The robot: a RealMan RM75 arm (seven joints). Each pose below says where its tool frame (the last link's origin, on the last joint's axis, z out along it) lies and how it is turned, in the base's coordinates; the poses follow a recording.
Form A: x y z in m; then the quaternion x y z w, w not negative.
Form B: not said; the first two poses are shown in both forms.
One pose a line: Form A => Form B
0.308 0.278 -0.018 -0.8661 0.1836 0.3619 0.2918 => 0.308 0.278 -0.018 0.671 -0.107 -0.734 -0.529 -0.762 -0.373
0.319 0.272 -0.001 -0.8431 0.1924 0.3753 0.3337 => 0.319 0.272 -0.001 0.644 -0.074 -0.761 -0.575 -0.703 -0.418
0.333 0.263 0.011 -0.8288 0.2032 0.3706 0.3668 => 0.333 0.263 0.011 0.643 -0.065 -0.763 -0.609 -0.648 -0.457
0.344 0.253 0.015 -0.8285 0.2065 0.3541 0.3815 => 0.344 0.253 0.015 0.664 -0.072 -0.744 -0.612 -0.624 -0.486
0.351 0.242 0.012 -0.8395 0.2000 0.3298 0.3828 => 0.351 0.242 0.012 0.702 -0.083 -0.707 -0.588 -0.627 -0.511
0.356 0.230 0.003 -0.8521 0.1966 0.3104 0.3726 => 0.356 0.230 0.003 0.730 -0.104 -0.676 -0.566 -0.645 -0.513
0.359 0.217 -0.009 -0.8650 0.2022 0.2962 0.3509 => 0.359 0.217 -0.009 0.743 -0.142 -0.654 -0.558 -0.672 -0.487
